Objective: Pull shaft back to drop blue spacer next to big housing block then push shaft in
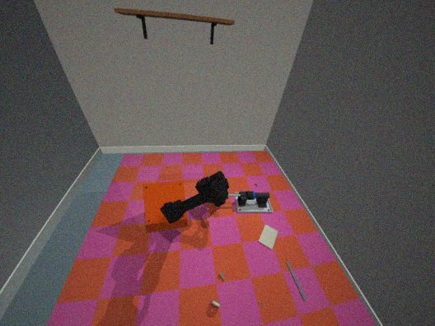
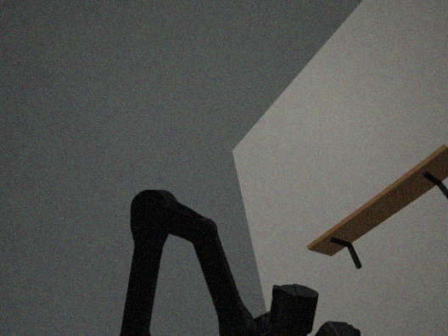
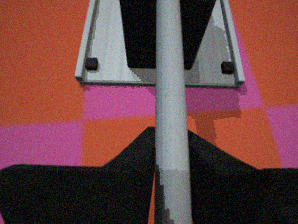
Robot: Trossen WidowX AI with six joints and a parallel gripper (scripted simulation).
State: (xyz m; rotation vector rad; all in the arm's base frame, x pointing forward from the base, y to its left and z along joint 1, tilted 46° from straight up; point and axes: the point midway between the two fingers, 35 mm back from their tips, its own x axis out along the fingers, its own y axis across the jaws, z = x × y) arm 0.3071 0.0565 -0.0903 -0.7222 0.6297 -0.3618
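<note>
Right now the grey shaft is 60 mm ahead of my gripper tip, 20 mm above it and 10 mm to the right of it. From my gripper tip the other things lie so: blue spacer (160 mm ahead, 20 mm to the right, 20 mm above); then fixture (180 mm ahead, 20 mm to the right, 10 mm below); then cream card (250 mm to the right, 200 mm ahead, 50 mm below).
</note>
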